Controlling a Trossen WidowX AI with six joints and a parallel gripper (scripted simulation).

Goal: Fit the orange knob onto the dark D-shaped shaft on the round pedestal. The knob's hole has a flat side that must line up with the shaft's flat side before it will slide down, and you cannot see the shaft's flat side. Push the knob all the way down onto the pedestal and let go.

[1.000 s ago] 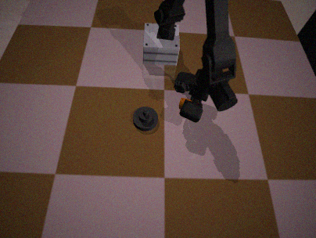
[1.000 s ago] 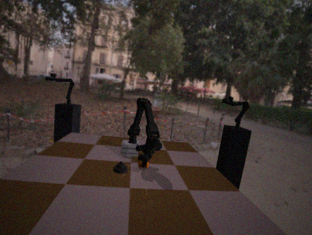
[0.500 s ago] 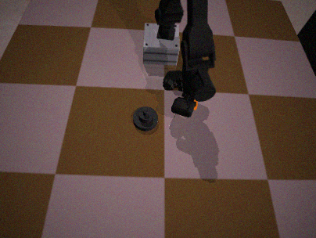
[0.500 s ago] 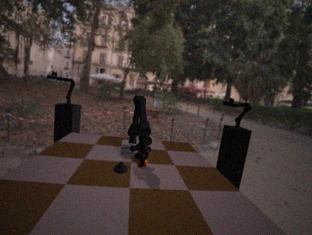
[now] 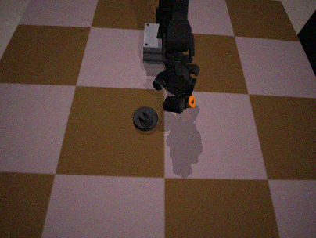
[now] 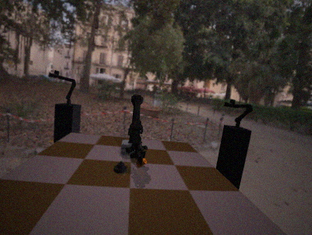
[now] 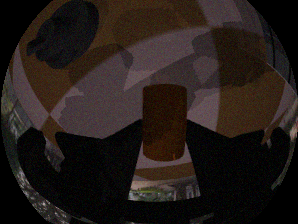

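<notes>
The dark round pedestal is 70 mm ahead of my gripper tip and 130 mm to the right of it. From my gripper tip the other things lie so: orange knob 10 mm to the right.
</notes>
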